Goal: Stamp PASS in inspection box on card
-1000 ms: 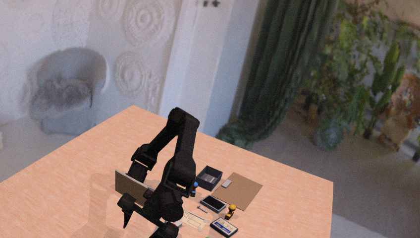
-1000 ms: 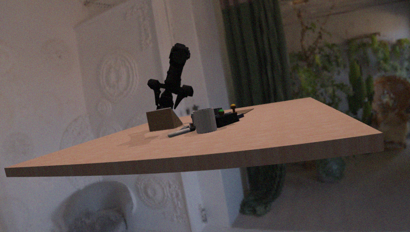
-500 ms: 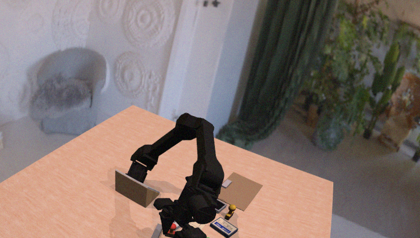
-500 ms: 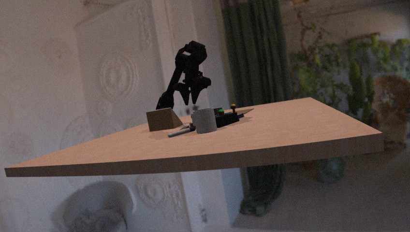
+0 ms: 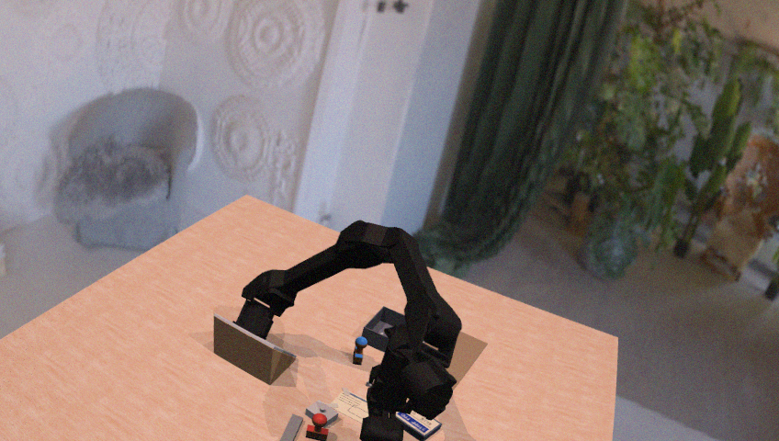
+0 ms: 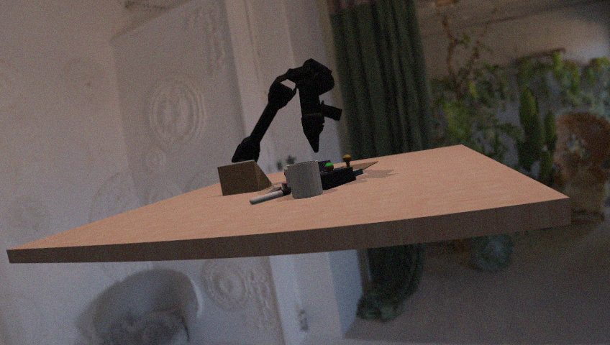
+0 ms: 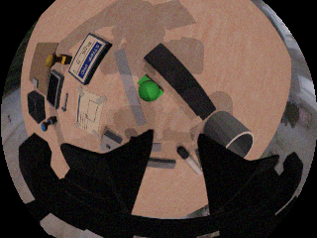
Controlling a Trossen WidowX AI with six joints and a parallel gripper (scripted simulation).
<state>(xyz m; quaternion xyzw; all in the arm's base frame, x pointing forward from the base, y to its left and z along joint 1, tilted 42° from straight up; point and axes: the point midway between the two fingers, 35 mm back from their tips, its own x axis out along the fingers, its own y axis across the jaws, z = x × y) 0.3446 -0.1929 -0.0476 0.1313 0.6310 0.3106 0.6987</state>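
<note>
The green-knobbed stamp is 20 mm ahead of my gripper tip, 40 mm to the left of it and 80 mm below it. Also, from my gripper tip: pen (110 mm behind, 100 mm to the right, 90 mm below); then mug (20 mm behind, 120 mm to the right, 70 mm below); then red-knobbed stamp (110 mm behind, 30 mm to the left, 80 mm below).
</note>
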